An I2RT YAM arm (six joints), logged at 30 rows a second.
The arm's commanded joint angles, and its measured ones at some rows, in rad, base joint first. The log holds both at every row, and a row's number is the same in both.
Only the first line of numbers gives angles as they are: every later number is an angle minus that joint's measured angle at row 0.
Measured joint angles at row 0:
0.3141, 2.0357, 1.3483, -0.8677, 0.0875, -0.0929
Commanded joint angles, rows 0 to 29:
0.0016, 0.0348, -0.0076, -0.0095, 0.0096, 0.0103
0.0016, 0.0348, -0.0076, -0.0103, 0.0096, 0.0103
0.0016, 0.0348, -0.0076, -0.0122, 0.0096, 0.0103
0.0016, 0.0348, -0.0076, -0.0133, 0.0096, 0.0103
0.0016, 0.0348, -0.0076, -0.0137, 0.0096, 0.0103
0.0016, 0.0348, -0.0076, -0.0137, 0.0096, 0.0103
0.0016, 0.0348, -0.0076, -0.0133, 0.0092, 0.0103
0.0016, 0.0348, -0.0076, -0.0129, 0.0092, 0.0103
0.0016, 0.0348, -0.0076, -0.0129, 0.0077, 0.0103
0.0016, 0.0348, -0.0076, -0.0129, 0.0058, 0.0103
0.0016, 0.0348, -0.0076, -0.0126, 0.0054, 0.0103
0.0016, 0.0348, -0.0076, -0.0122, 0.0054, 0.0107
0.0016, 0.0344, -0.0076, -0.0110, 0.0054, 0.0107
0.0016, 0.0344, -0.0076, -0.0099, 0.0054, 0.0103
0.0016, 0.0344, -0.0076, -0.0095, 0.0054, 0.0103
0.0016, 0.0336, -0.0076, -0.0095, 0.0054, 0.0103
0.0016, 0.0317, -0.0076, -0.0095, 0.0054, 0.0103
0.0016, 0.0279, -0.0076, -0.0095, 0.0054, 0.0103
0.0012, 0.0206, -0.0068, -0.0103, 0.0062, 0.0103
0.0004, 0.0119, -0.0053, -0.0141, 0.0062, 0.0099
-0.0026, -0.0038, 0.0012, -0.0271, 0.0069, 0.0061
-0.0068, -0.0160, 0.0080, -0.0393, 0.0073, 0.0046
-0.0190, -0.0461, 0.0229, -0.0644, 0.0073, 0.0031
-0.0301, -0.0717, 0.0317, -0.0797, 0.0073, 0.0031
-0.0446, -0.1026, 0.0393, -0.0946, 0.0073, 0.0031
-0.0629, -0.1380, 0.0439, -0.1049, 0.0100, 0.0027
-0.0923, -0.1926, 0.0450, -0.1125, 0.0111, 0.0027
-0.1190, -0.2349, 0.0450, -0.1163, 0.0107, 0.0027
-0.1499, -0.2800, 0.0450, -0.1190, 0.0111, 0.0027
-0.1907, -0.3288, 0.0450, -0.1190, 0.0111, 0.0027
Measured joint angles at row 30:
-0.1087, -0.1808, 0.0031, -0.1094, 0.0039, 0.0111
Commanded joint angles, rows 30 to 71:
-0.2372, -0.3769, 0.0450, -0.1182, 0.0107, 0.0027
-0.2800, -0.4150, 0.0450, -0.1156, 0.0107, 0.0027
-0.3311, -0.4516, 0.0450, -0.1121, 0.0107, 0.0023
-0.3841, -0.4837, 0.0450, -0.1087, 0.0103, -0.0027
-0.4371, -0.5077, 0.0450, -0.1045, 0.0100, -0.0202
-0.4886, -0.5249, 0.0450, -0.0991, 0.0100, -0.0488
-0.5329, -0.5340, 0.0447, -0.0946, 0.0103, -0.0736
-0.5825, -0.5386, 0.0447, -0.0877, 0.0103, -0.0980
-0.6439, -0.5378, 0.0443, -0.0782, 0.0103, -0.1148
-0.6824, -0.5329, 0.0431, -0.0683, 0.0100, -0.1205
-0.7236, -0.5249, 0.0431, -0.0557, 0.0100, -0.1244
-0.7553, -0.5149, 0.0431, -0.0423, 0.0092, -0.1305
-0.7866, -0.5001, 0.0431, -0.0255, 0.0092, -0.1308
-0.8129, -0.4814, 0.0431, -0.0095, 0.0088, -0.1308
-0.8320, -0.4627, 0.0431, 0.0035, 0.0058, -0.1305
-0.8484, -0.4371, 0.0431, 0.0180, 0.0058, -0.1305
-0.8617, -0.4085, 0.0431, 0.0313, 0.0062, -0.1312
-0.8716, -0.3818, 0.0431, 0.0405, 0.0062, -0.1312
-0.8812, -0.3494, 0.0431, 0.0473, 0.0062, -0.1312
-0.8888, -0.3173, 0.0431, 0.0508, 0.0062, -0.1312
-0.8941, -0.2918, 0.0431, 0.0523, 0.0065, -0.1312
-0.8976, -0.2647, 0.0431, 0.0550, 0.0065, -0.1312
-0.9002, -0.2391, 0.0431, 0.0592, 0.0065, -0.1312
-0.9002, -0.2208, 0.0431, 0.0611, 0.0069, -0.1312
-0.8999, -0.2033, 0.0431, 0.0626, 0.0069, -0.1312
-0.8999, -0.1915, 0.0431, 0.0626, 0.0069, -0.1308
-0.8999, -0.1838, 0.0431, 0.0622, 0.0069, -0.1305
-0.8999, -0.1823, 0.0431, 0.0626, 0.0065, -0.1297
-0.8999, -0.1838, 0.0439, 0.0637, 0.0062, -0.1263
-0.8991, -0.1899, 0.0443, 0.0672, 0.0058, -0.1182
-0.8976, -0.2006, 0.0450, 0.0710, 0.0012, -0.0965
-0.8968, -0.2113, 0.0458, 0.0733, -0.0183, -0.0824
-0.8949, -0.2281, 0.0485, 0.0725, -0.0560, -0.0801
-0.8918, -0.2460, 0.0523, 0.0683, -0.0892, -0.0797
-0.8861, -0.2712, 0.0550, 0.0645, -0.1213, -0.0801
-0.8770, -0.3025, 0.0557, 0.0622, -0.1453, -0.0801
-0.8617, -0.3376, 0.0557, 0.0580, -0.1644, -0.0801
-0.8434, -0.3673, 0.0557, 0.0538, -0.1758, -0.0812
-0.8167, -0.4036, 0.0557, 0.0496, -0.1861, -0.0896
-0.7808, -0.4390, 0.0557, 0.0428, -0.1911, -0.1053
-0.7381, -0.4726, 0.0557, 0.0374, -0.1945, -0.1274
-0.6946, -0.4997, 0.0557, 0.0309, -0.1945, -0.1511
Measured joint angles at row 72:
-0.7904, -0.4123, 0.0416, 0.0473, -0.1247, -0.1003
